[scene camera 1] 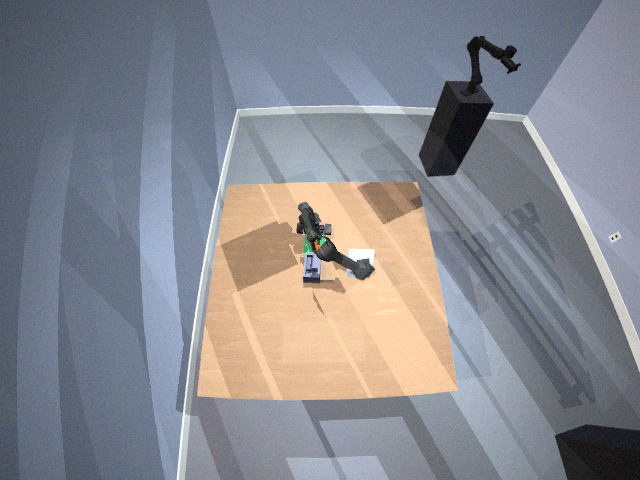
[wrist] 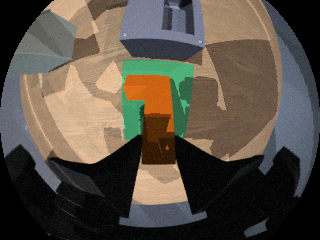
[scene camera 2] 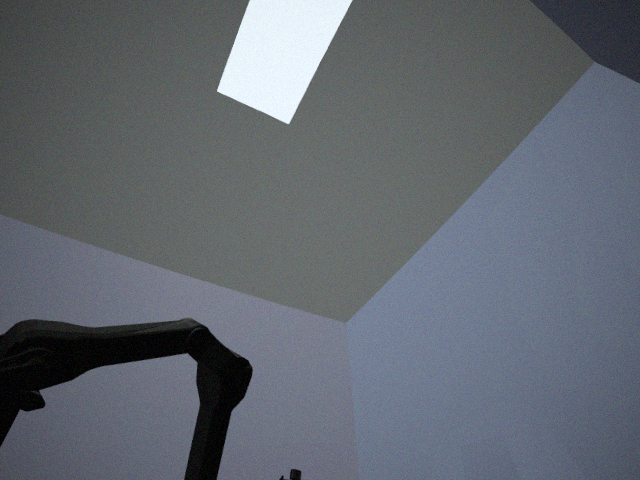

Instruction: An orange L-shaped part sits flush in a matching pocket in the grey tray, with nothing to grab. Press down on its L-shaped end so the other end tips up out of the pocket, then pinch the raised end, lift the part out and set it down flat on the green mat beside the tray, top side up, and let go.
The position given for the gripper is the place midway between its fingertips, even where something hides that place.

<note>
In view: the gripper [wrist: 157,138], an orange L-shaped part [wrist: 159,143] and a green mat [wrist: 180,75].
Scene camera 2 misses the orange L-shaped part: it is out of frame.
</note>
